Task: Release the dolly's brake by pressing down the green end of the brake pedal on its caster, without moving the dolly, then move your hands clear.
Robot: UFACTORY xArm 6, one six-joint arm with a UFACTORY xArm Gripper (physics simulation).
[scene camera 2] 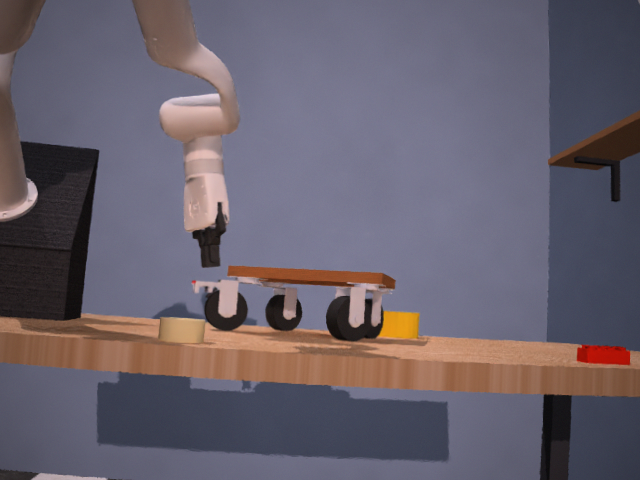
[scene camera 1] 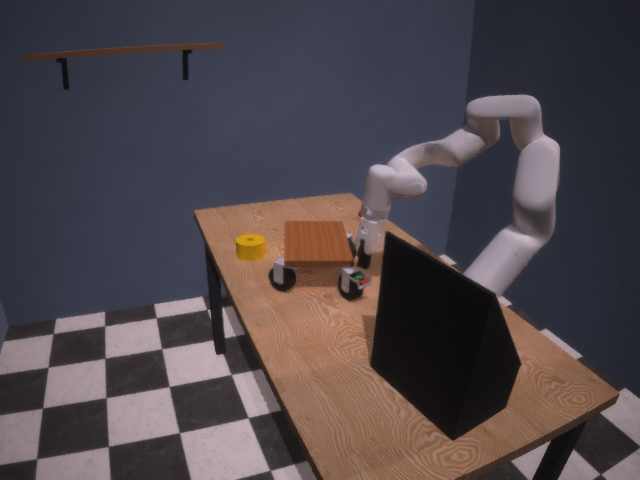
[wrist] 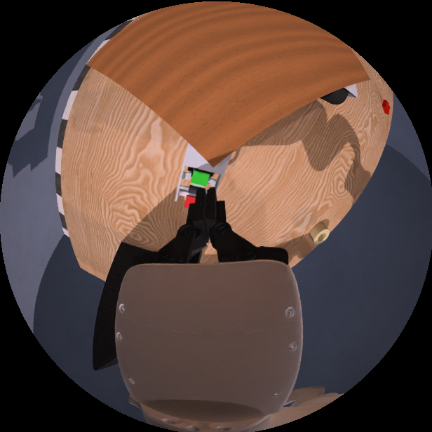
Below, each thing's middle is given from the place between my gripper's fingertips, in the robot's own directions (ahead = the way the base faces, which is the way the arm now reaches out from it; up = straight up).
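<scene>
With the caster (scene camera 2: 228, 289) as the reference, my gripper is 30 mm short of it, 20 mm to the right of it and 70 mm above it. Measured from my hand, the beige ring (scene camera 2: 180, 330) is 350 mm to the right, 10 mm behind and 100 mm below. The dolly (scene camera 2: 351, 317) is 170 mm ahead of my hand, 60 mm to the left of it and 60 mm below it, while the yellow cylinder (scene camera 2: 396, 324) sits 420 mm ahead of my hand, 210 mm to the left of it and 90 mm below it.
</scene>
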